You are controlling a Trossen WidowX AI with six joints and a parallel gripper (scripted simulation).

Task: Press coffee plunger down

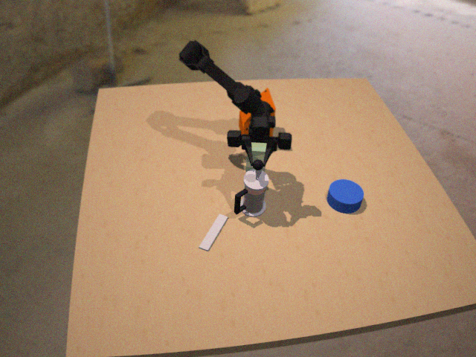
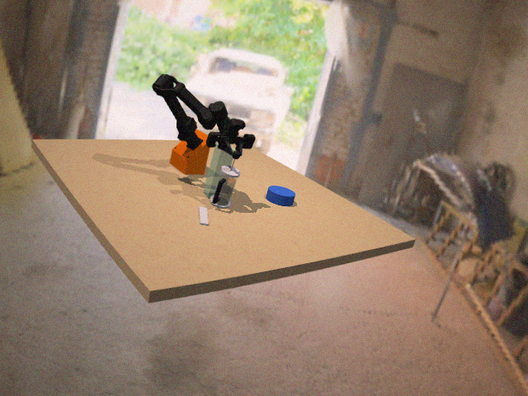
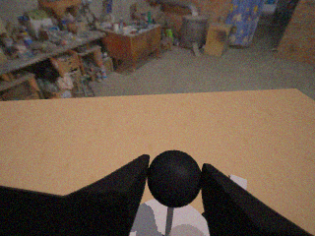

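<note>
Right now my gripper tip is 110 mm above the coffee press, 20 mm past it and 10 mm to the left of it.
</note>
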